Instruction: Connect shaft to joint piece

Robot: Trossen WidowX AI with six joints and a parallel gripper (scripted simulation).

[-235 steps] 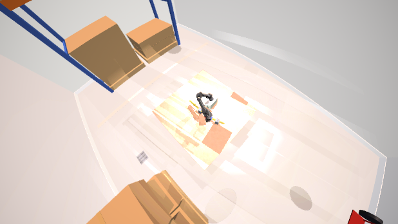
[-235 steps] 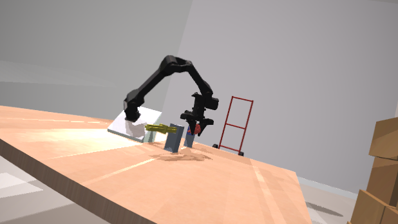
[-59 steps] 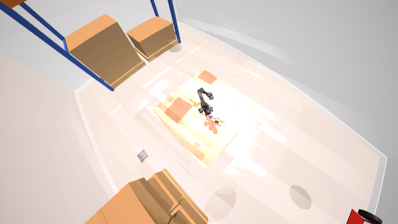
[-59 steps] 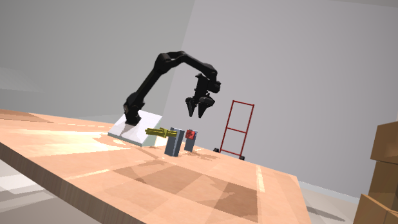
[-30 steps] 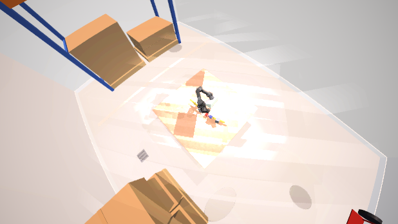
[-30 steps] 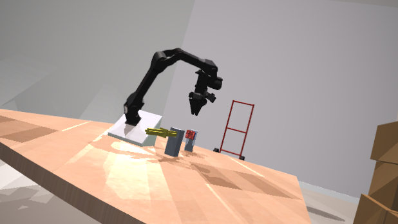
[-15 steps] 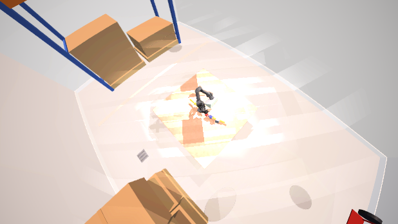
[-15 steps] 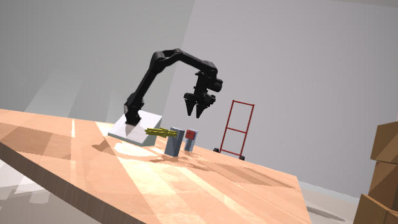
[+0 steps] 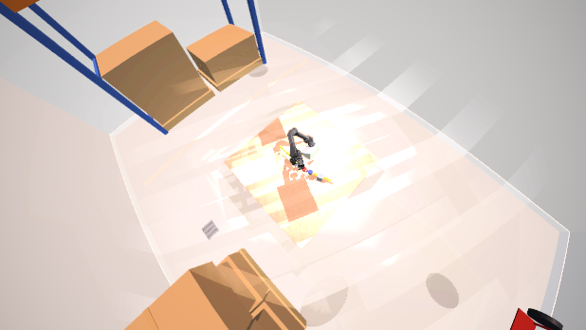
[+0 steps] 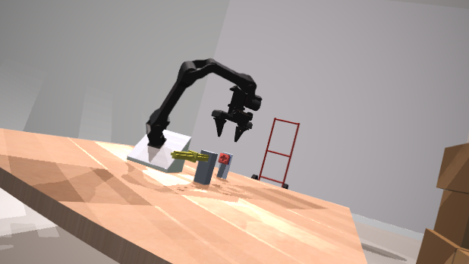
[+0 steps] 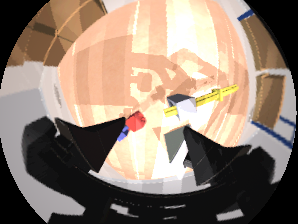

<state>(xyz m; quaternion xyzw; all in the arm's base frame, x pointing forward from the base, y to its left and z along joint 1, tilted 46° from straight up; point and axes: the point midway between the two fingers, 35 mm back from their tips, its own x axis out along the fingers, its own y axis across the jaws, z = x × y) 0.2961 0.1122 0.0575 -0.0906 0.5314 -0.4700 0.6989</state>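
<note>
The red joint piece lies 10 mm behind my gripper tip, 70 mm to the left of it and 90 mm below it.
</note>
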